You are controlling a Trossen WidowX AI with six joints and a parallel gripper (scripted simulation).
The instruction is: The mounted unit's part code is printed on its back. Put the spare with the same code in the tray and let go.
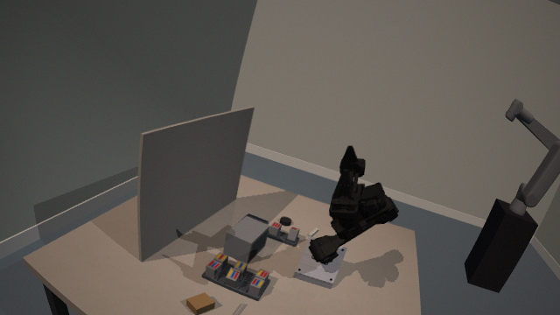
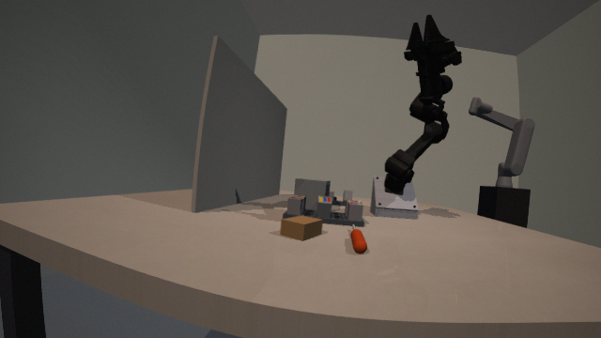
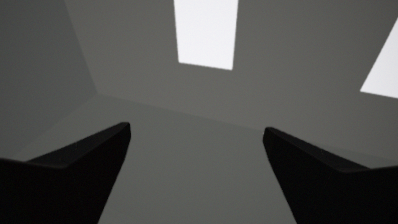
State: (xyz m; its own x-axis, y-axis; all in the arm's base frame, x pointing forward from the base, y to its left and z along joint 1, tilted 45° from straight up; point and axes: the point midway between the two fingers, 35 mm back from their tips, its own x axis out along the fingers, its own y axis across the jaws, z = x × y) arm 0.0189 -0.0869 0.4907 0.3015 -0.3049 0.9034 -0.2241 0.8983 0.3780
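Now: the grey spare block 23 cm ahead of my gripper tip, 4 cm to the right of it and 49 cm below it. From my gripper tip the other things lie so: mounted unit 30 cm ahead, 25 cm to the right, 49 cm below; tall grey panel 53 cm ahead, 25 cm to the right, 31 cm below; cardboard box 24 cm ahead, 12 cm to the left, 52 cm below.
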